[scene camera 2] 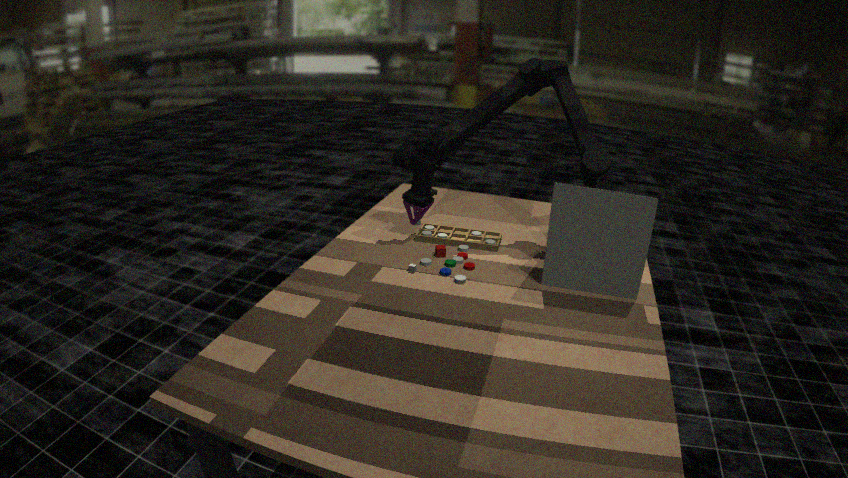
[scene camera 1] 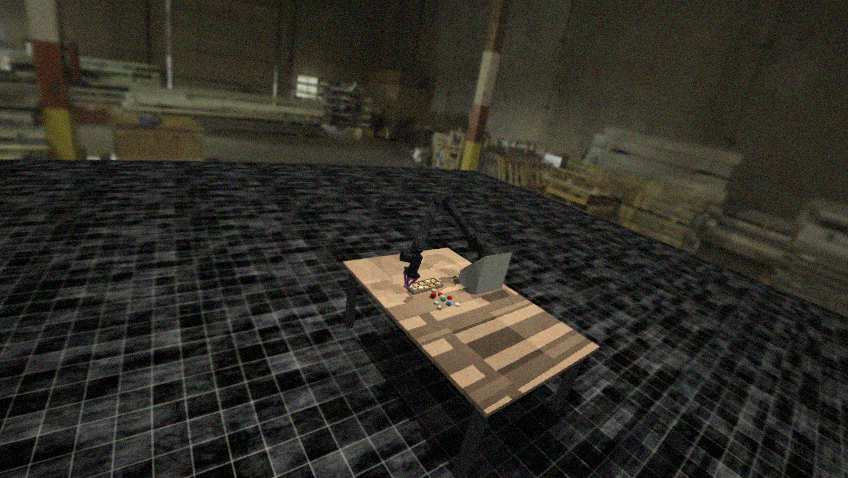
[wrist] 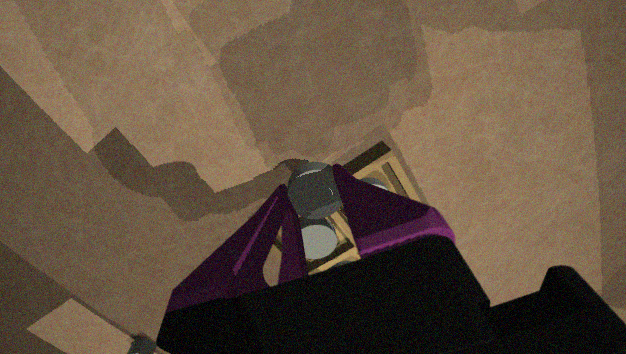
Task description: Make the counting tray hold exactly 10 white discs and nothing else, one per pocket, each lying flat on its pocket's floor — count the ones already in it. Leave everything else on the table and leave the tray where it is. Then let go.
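The counting tray (scene camera 1: 428, 290) (scene camera 2: 460, 242) (wrist: 367, 156) is tan, with two rows of pockets. White discs lie in several pockets, among them one disc (scene camera 2: 429, 228) at the back left, one (scene camera 2: 442, 235) in the front row, one (scene camera 2: 476, 233) at the back and one (scene camera 2: 490, 241) at the front right. My purple gripper (scene camera 1: 408, 285) (scene camera 2: 415, 222) (wrist: 312, 183) is shut on a white disc (wrist: 314, 192), shaded grey, at the tray's left end. In the wrist view the held disc hides part of the tray. Beyond it a pocketed disc (wrist: 320, 241) shows; another (wrist: 375, 183) is partly behind a finger.
Before the tray lie white discs (scene camera 2: 463, 248) (scene camera 2: 425, 261) (scene camera 2: 460, 279), red discs (scene camera 2: 462, 255) (scene camera 2: 469, 266), a green disc (scene camera 2: 450, 262), a blue disc (scene camera 2: 445, 271), a red cube (scene camera 2: 440, 251) and a small white cube (scene camera 2: 412, 268). A grey panel (scene camera 1: 488, 274) (scene camera 2: 599, 237) stands right.
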